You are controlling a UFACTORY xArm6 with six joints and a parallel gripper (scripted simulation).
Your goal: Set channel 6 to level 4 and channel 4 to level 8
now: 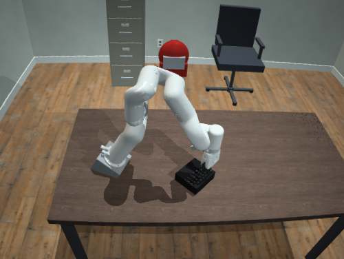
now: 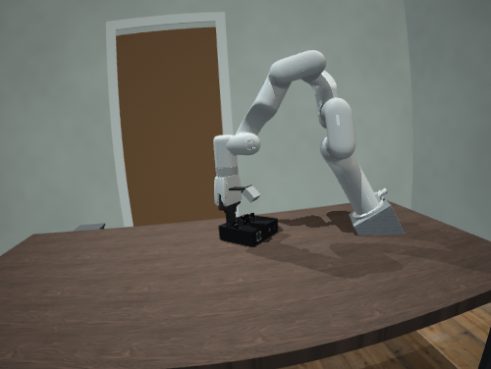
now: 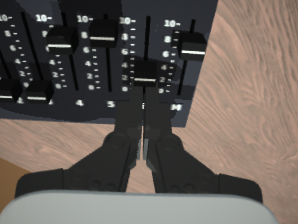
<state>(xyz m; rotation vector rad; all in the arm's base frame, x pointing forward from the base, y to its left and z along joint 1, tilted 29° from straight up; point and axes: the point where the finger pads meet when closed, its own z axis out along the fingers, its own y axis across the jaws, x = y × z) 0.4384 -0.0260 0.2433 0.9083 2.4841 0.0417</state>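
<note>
My hand is 20 mm past the channel 6 cap, 10 mm to the right of it and 10 mm above it. From my hand the other things lie so: channel 4 fader cap: 60 mm behind, 10 mm to the right, 10 mm below; master cap: 40 mm to the left, 10 mm below, 10 mm behind; channel 5 cap: 50 mm behind, 10 mm to the left, 10 mm below.
</note>
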